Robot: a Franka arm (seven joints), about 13 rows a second.
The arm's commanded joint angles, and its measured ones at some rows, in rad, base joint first. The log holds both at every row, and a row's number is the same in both.
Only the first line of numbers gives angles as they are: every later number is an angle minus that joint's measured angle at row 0.
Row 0, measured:
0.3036 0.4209 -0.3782 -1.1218 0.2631 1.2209 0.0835
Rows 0 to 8, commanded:
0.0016 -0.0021 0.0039 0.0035 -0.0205 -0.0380 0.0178
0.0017 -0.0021 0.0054 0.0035 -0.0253 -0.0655 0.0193
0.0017 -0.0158 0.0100 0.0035 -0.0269 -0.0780 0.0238
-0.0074 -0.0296 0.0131 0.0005 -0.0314 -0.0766 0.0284
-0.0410 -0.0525 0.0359 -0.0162 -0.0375 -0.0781 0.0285
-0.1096 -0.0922 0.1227 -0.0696 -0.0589 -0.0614 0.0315
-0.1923 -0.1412 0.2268 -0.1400 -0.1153 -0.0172 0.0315
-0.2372 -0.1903 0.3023 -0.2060 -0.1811 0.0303 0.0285
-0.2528 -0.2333 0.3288 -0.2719 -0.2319 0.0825 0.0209
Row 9, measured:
-0.1895 -0.1011 0.2251 -0.0912 -0.1523 -0.0115 0.0106
